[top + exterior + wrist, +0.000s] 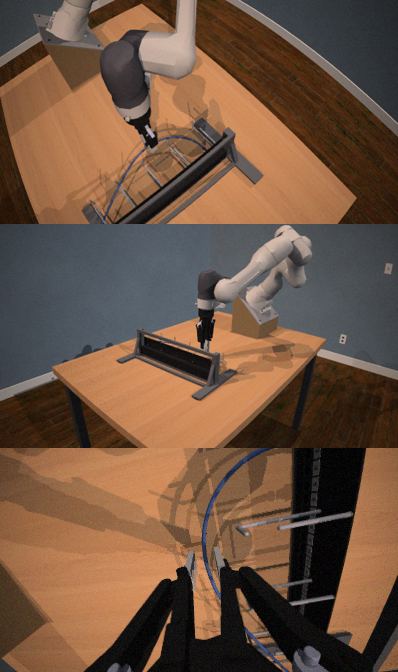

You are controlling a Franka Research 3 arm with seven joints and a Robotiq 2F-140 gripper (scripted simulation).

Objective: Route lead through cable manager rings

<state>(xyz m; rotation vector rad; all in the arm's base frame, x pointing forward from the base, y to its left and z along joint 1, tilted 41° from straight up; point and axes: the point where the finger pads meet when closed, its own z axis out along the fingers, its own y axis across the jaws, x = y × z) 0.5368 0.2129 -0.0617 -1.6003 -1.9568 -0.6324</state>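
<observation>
My hand is 18 cm short of the rack and 3 cm to the left of it.
</observation>
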